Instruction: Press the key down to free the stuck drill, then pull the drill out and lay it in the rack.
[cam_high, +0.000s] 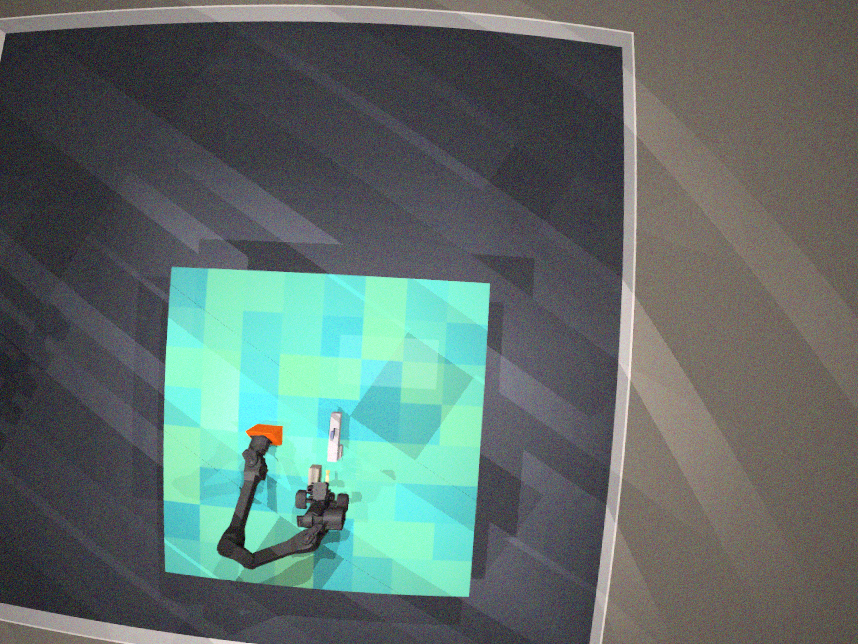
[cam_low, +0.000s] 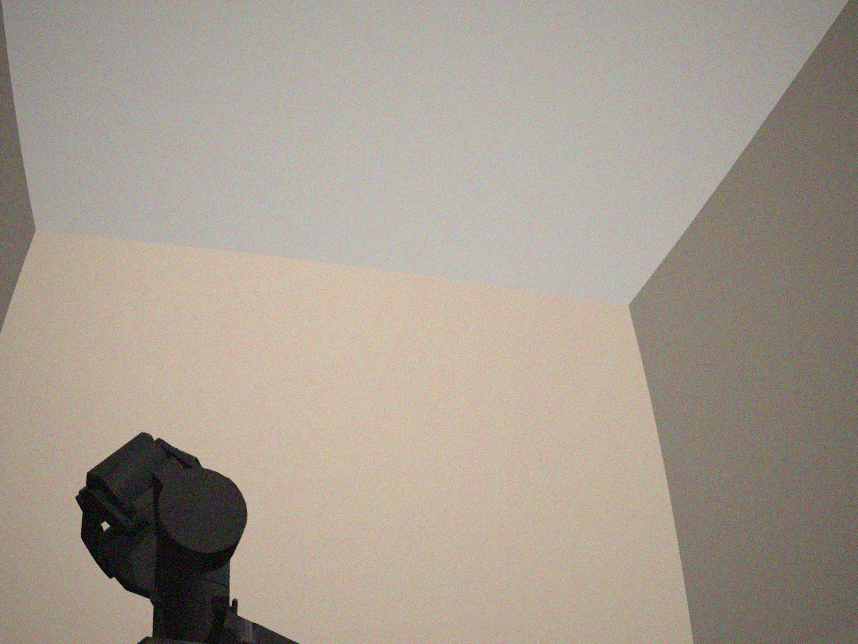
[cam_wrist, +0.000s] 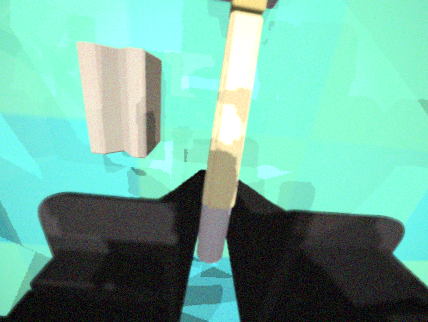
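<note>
Now: the drill 1 cm ahead of my gripper tip, 4 cm to the left of it and 3 cm above it.
</note>
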